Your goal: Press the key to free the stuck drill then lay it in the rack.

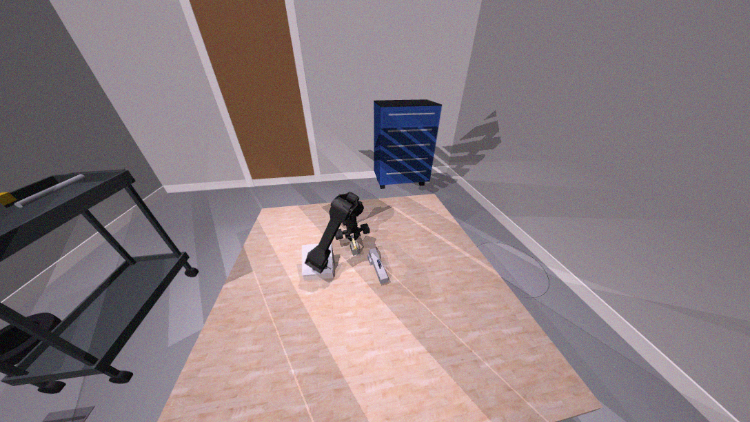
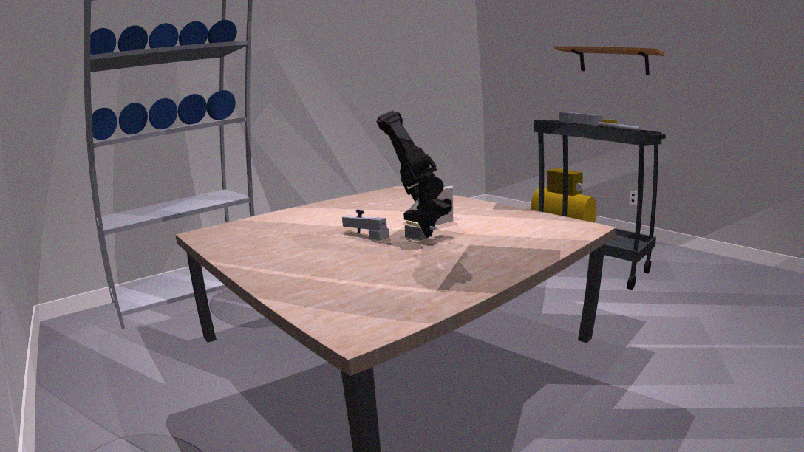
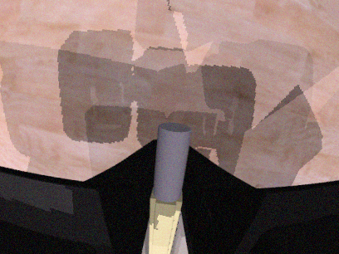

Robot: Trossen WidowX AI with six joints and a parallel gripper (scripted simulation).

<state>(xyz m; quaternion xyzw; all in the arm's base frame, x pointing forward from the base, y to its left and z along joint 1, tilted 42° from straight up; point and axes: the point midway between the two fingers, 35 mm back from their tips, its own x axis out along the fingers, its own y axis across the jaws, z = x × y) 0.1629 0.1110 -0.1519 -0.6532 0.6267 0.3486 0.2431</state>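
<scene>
Now: the drill 4 cm to the right of my gripper tip and 3 cm above it. Also, from my gripper tip: long grey fixture (11 cm ahead, 20 cm to the right, 3 cm above); then grey rack (1 cm ahead, 5 cm to the right, 1 cm above); then black key (11 cm ahead, 23 cm to the right, 4 cm above).
</scene>
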